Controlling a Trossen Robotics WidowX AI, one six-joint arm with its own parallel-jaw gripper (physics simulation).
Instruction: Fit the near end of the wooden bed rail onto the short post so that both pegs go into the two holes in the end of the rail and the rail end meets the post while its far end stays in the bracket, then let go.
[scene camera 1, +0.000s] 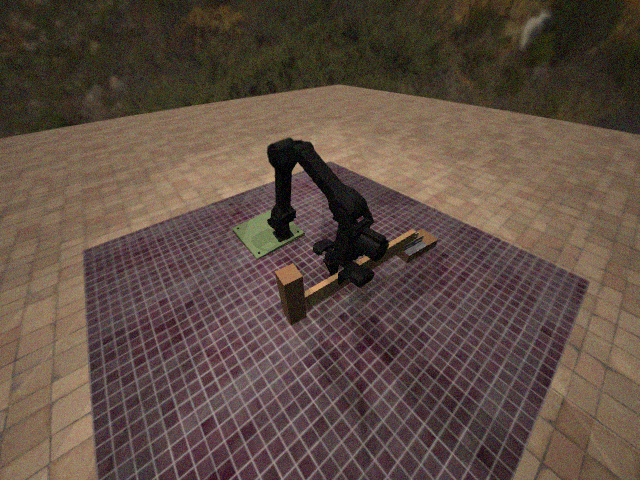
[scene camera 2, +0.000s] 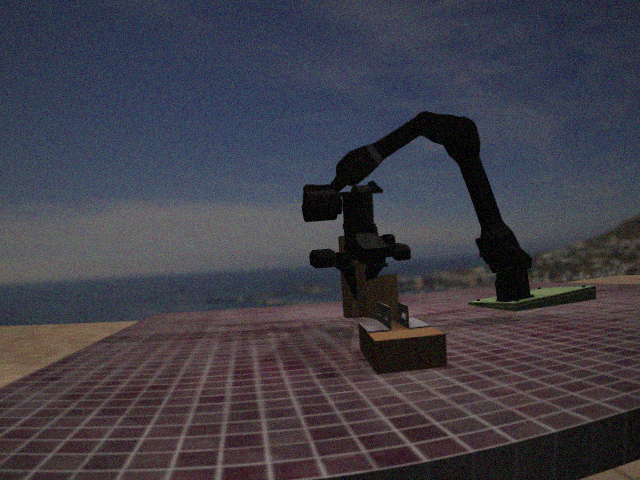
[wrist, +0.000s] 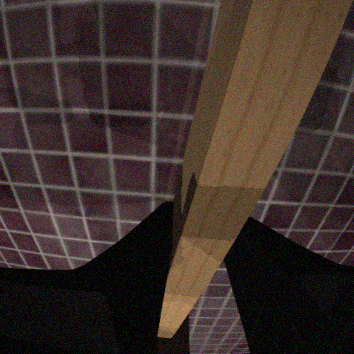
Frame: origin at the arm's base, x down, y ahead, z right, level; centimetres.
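Where they show: gripper, fingertip midpoint: (scene camera 1: 336, 281) (wrist: 194, 209); arm's base, origin of the base link: (scene camera 1: 283, 234) (scene camera 2: 515, 298).
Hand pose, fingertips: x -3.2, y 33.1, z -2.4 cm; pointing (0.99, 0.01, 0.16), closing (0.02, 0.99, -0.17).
Note:
Each offset is from my fingertips to the top centre of the thing. "spot": to the spot under its first point. Level surfaces: height alone.
The wooden bed rail {dx -5.4, dy +0.0, dz -10.8 cm} (scene camera 1: 323, 289) (wrist: 260, 100) runs from the short post toward the bracket. My gripper (scene camera 1: 345, 274) (scene camera 2: 360, 281) (wrist: 194, 209) is shut on the rail partway along it. The short post {spot: dx -7.3, dy +2.6, dz +15.6 cm} (scene camera 1: 292, 297) (scene camera 2: 349, 304) stands upright. In scene camera 1 the rail's near end appears right beside the post; whether it meets the post is too small to tell, and the pegs and holes are hidden. The rail's far end reaches the bracket {dx -1.7, dy -0.1, dz -32.7 cm} (scene camera 1: 413, 246) (scene camera 2: 383, 316) and appears to lie between its upright metal plates. The bracket sits on a low wooden block {dx +1.2, dy -0.1, dz -35.8 cm} (scene camera 1: 429, 238) (scene camera 2: 408, 352).
The arm's base stands on a green plate (scene camera 1: 250, 238) (scene camera 2: 568, 295), on the post's far side in scene camera 1. The post, block and plate are on a purple tiled surface {dx +4.8 cm} (scene camera 1: 206, 372) (scene camera 2: 206, 408). The arm arches over from its base to the rail.

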